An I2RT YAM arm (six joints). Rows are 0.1 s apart.
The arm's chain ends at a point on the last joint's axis. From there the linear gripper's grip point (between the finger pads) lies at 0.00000 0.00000 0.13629 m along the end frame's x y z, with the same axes.
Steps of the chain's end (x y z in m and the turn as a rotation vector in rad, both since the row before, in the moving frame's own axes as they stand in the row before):
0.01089, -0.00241, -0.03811, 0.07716, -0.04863, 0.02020
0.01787, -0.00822, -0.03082, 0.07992, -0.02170, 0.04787
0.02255, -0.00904, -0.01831, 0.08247, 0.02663, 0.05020
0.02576, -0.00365, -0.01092, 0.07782, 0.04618, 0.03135
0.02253, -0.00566, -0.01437, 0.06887, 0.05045, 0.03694
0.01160, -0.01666, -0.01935, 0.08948, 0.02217, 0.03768
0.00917, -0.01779, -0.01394, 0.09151, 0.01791, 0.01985
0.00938, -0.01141, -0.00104, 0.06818, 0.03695, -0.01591
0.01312, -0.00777, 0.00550, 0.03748, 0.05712, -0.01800
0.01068, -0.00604, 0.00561, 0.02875, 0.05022, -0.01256
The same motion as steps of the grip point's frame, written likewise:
0.00438, -0.01298, -0.03868, 0.07716, -0.04863, 0.02020
0.01518, -0.01917, -0.03129, 0.07992, -0.02170, 0.04787
0.02646, -0.02017, -0.01882, 0.08247, 0.02663, 0.05020
0.03221, -0.01414, -0.01148, 0.07782, 0.04618, 0.03135
0.02957, -0.01491, -0.01487, 0.06887, 0.05045, 0.03694
0.01485, -0.02878, -0.01993, 0.08948, 0.02217, 0.03768
0.01173, -0.03022, -0.01453, 0.09151, 0.01791, 0.01985
0.01434, -0.02073, -0.00145, 0.06818, 0.03695, -0.01591
0.02085, -0.01294, 0.00518, 0.03748, 0.05712, -0.01800
0.01750, -0.01000, 0.00538, 0.02875, 0.05022, -0.01256

